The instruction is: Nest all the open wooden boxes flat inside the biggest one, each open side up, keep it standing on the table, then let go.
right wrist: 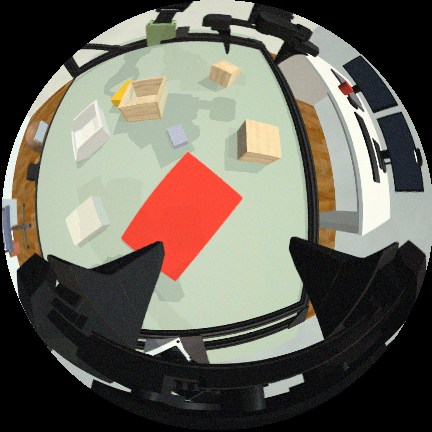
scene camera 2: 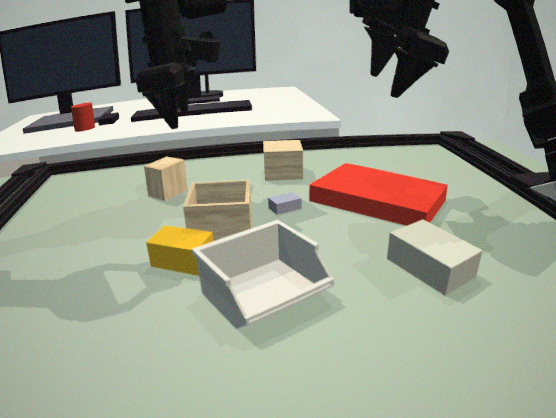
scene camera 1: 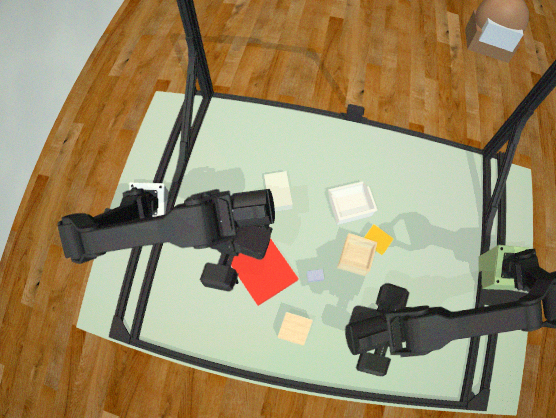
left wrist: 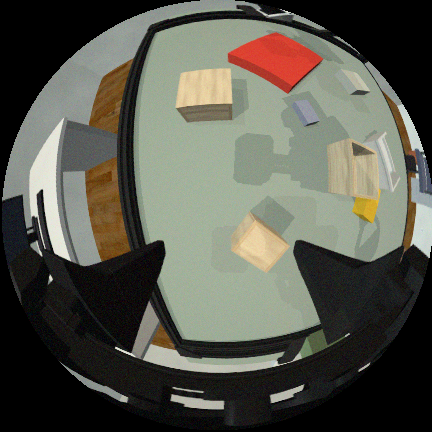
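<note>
An open wooden box stands open side up and looks empty. A wooden cube-like piece shows a plain closed top. A smaller wooden piece also shows no opening; the left arm hides it in scene camera 1. The undersides of both are hidden. My left gripper is open and empty, high over the table near the smaller piece. My right gripper is open and empty, high near the red slab.
A white open-fronted bin and a yellow block stand close to the open wooden box. A lavender block, a red slab and an off-white block also lie on the table.
</note>
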